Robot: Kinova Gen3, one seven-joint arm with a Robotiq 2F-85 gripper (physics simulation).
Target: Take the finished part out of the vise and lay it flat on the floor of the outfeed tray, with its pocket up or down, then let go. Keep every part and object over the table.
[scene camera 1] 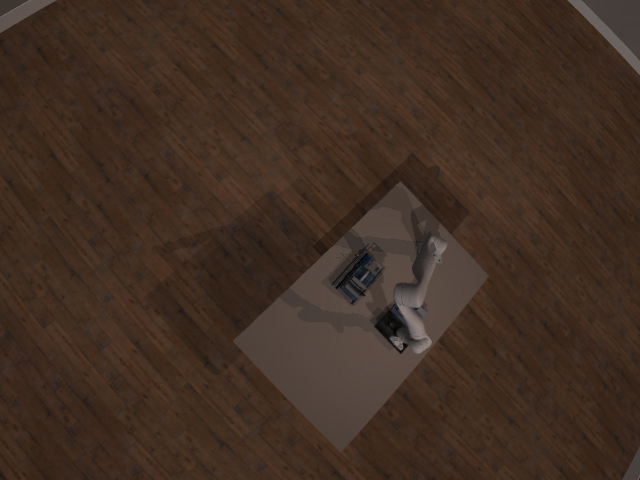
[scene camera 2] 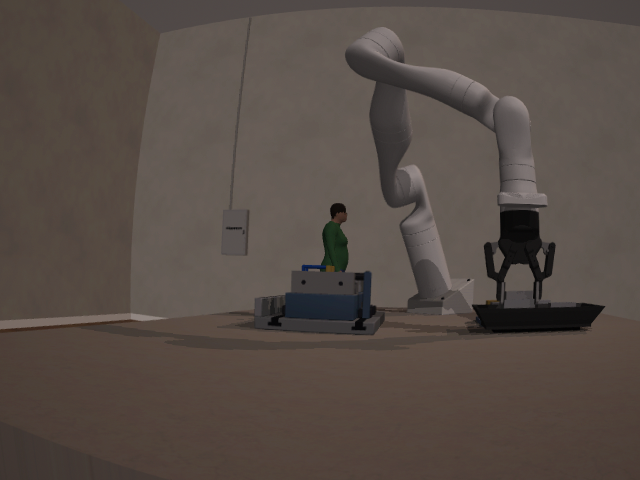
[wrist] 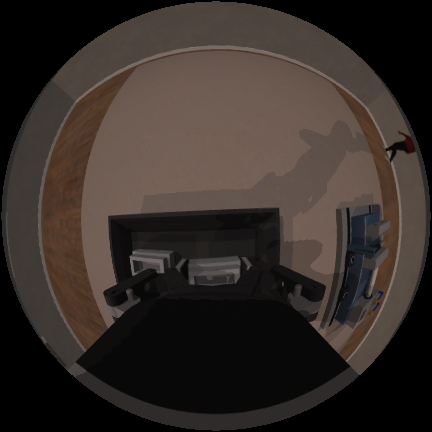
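Pixels of known places: gripper, fingertip midpoint: (scene camera 1: 390, 328) (scene camera 2: 518, 304) (wrist: 213, 265); arm's base at its link origin: (scene camera 2: 435, 290).
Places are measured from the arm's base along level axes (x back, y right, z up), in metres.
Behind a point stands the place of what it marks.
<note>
My gripper (scene camera 2: 519, 299) @(x -0.544, y -0.034, z -0.012 m) (wrist: 213, 265) @(x -0.544, y -0.034, z -0.012 m) points down over the outfeed tray and is shut on a grey block-shaped part (scene camera 2: 519, 298) @(x -0.546, y -0.033, z -0.003 m) (wrist: 214, 264) @(x -0.548, y -0.032, z -0.004 m). In the wrist view a recess shows on the part's near face. The part's lower end is hidden behind the near wall of the black outfeed tray (scene camera 2: 532, 318) @(x -0.601, y -0.039, z -0.034 m) (wrist: 195, 213) @(x -0.608, y -0.038, z -0.016 m), so I cannot tell whether it touches the tray floor. Another grey part (wrist: 150, 262) @(x -0.562, y -0.119, z -0.025 m) with an open pocket lies in the tray, left of the held part in the wrist view. The blue and grey vise (scene camera 1: 361, 279) @(x -0.399, y 0.285, z 0.027 m) (scene camera 2: 324, 305) @(x -0.518, y 0.297, z -0.015 m) (wrist: 361, 265) @(x -0.429, y 0.234, z 0.002 m) stands apart from the tray.
A blue and grey object (scene camera 1: 420, 311) @(x -0.356, y -0.152, z -0.014 m) shows beside the tray, partly under the arm, in scene camera 1. The arm's base (scene camera 2: 426, 304) @(x -0.043, y 0.033, z -0.034 m) stands behind on the table (scene camera 1: 330, 382) @(x -1.004, y 0.100, z -0.058 m). The table's edge runs near the tray's outer side. A person (scene camera 2: 334, 245) stands beyond the table.
</note>
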